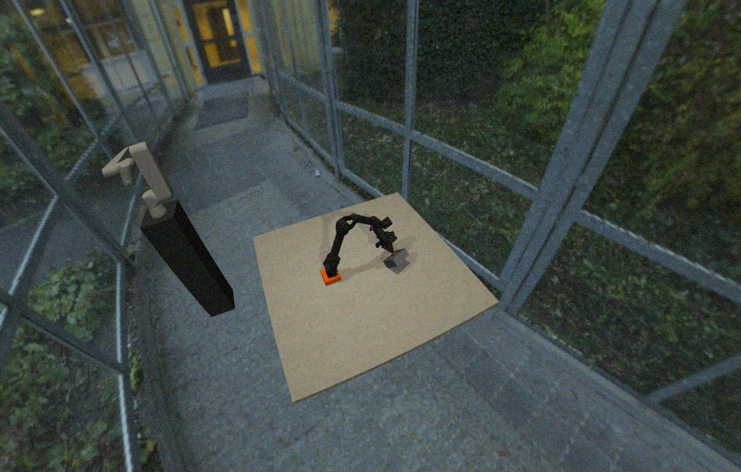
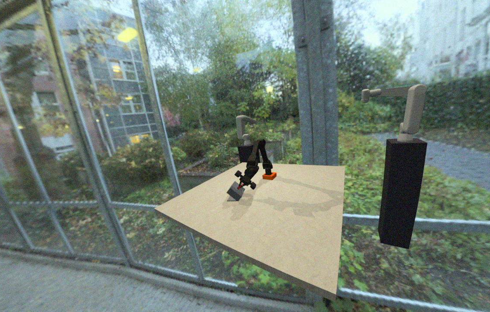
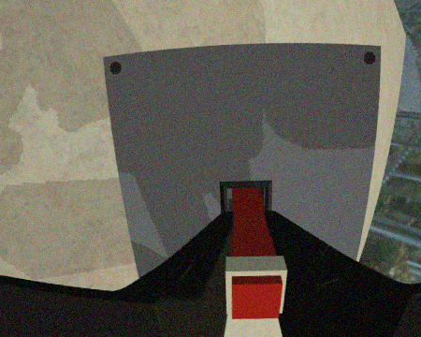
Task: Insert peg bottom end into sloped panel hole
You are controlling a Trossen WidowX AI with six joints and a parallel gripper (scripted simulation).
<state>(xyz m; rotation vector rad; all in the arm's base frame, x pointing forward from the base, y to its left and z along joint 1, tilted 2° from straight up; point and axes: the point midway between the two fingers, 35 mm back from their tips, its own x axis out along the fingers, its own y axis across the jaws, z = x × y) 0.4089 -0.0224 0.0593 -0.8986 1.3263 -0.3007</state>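
Now: the red square peg 10 mm to the left of my gripper tip, 10 mm behind it and 10 mm above it. Round my gripper tip: grey sloped panel (30 mm to the right, 30 mm below, 10 mm ahead).
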